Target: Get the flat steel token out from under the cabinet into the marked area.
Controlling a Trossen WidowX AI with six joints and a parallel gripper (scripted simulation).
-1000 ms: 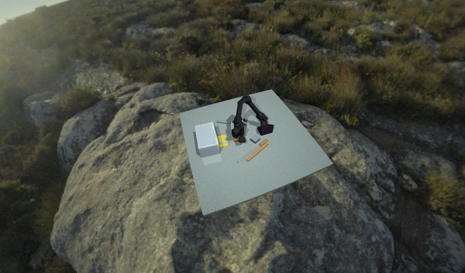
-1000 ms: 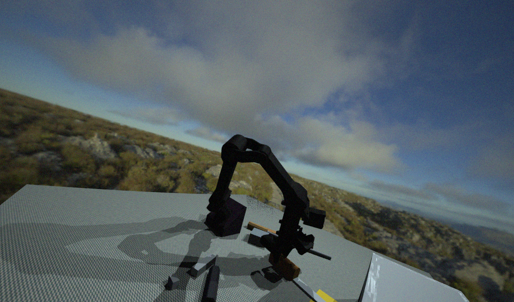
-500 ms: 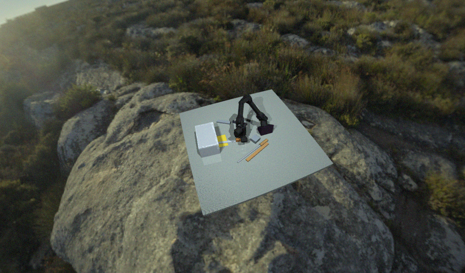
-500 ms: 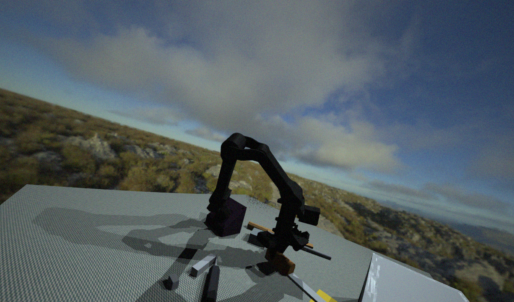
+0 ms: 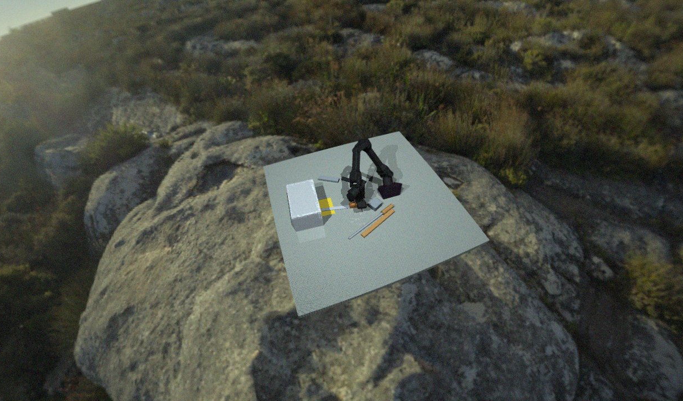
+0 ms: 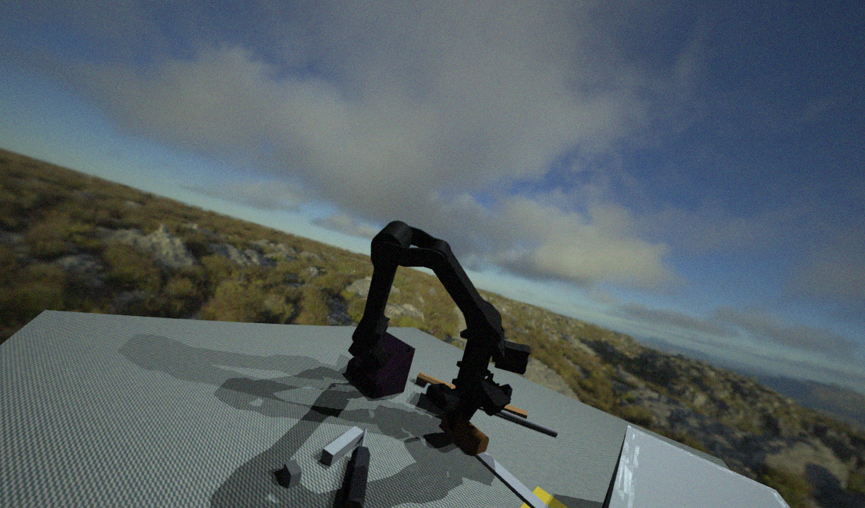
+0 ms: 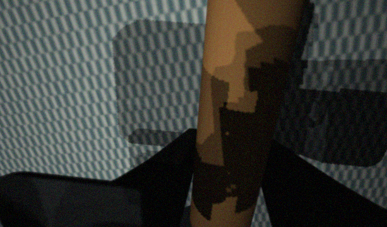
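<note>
Now: gripper tip 90 mm past the grey block, 50 mm to the right of it and 10 mm below it. From my gripper tip the other things lie so: grey bar 90 mm behind, 230 mm to the right; small grey cube 80 mm behind, 330 mm to the right; wooden stick 50 mm behind, 190 mm to the left.
</note>
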